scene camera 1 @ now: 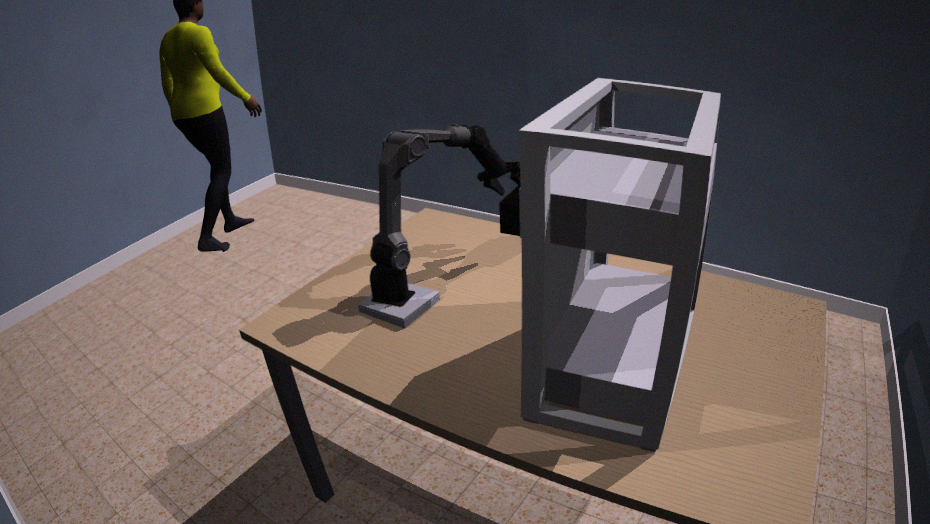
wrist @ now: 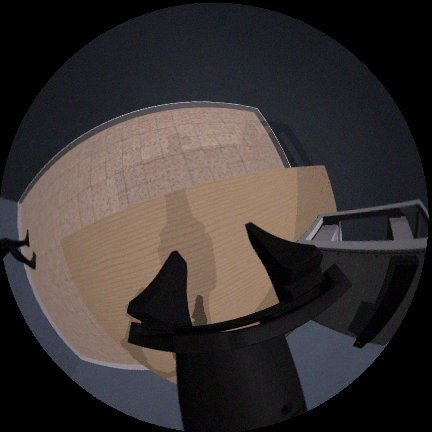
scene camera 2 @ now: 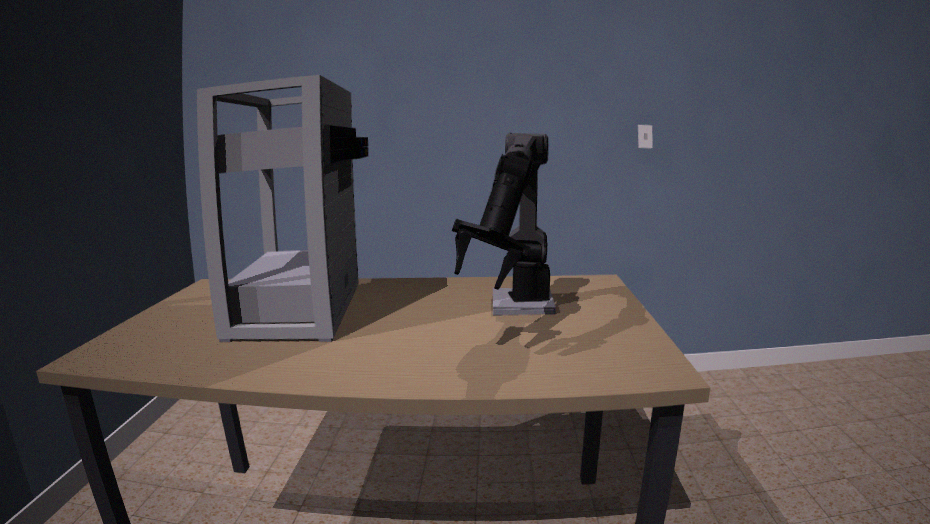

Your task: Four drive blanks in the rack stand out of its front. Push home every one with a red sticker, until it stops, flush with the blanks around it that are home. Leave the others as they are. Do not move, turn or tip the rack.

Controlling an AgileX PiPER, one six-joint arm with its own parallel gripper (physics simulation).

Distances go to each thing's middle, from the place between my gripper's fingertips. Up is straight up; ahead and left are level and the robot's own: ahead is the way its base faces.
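Grey rack [scene camera 1: 610, 340]: my hand 11 cm below it, 41 cm short of it, 49 cm to the left of it.
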